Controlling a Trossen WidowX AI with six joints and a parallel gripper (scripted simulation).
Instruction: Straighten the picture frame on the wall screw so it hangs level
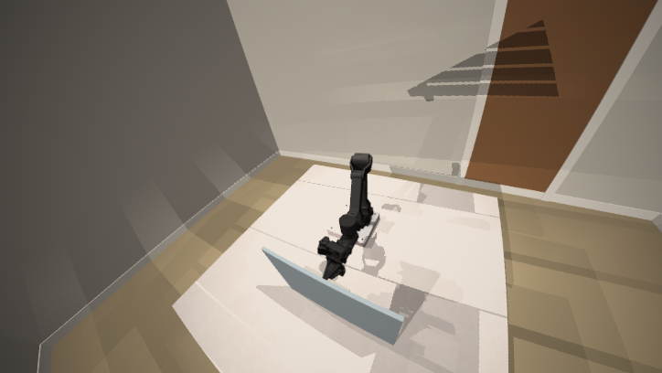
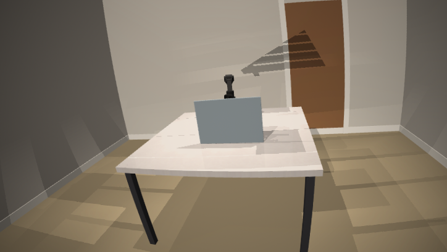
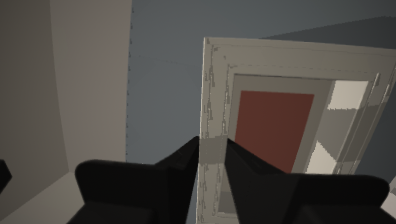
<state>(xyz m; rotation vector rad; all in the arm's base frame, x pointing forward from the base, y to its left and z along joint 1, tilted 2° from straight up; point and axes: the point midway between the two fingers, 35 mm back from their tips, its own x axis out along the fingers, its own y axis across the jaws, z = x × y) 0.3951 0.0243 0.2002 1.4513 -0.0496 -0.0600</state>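
The picture frame lies 1 cm to the right of my gripper tip and 5 cm below it. Round my gripper tip: wall panel: 2 cm ahead, 2 cm to the left, 7 cm below.
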